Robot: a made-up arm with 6 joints.
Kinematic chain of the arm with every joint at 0, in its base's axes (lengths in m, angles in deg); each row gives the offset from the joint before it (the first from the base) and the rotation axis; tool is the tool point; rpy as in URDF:
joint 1: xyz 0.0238 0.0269 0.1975 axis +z
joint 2: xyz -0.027 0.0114 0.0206 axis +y
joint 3: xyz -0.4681 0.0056 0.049 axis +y
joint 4: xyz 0.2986 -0.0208 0.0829 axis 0.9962 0 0.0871
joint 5: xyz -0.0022 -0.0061 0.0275 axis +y
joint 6: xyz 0.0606 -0.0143 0.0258 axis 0.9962 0 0.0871
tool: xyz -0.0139 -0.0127 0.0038 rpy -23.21 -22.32 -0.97
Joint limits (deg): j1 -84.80..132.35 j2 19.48..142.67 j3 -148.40..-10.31 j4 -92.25..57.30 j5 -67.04..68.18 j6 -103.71..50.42
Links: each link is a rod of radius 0.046 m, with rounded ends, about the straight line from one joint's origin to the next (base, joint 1, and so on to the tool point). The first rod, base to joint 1, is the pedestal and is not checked.
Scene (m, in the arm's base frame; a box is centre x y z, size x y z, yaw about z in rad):
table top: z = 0
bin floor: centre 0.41 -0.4 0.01 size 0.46 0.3 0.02 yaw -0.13
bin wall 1: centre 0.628 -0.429 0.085 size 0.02 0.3 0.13 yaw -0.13
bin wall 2: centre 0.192 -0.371 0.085 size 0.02 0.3 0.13 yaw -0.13
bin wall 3: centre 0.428 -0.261 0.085 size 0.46 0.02 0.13 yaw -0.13
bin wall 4: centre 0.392 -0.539 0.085 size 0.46 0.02 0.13 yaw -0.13
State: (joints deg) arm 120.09 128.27 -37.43 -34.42 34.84 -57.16
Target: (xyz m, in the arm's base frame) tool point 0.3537 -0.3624 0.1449
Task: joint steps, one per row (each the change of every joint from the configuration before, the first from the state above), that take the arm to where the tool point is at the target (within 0.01 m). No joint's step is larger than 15 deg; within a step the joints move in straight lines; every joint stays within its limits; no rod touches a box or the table.
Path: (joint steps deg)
1: -14.00 -0.51 -1.47 0.77 0.47 0.37
2: -13.99 -0.50 -1.47 0.78 0.47 0.37
3: -14.00 -0.51 -1.47 0.77 0.48 0.38
4: -13.99 -0.51 -1.47 0.78 0.47 0.37
5: -14.00 -0.50 -1.46 0.77 0.47 0.37
6: -13.99 -0.51 -1.47 0.78 0.47 0.37
7: -14.00 -0.51 -1.47 0.77 0.48 0.38
8: -13.99 -0.50 -1.47 0.78 0.47 0.37
9: -14.00 -0.51 -1.47 0.77 0.47 0.37
10: -13.99 -0.50 -1.47 0.78 0.47 0.37
11: -14.00 -0.51 -1.47 0.77 0.48 0.38
12: -13.99 -0.51 -1.47 0.77 0.47 0.37
13: -0.02 8.47 0.26 -0.03 -0.29 -0.03
14: -0.02 8.47 0.25 -0.03 -0.29 -0.02

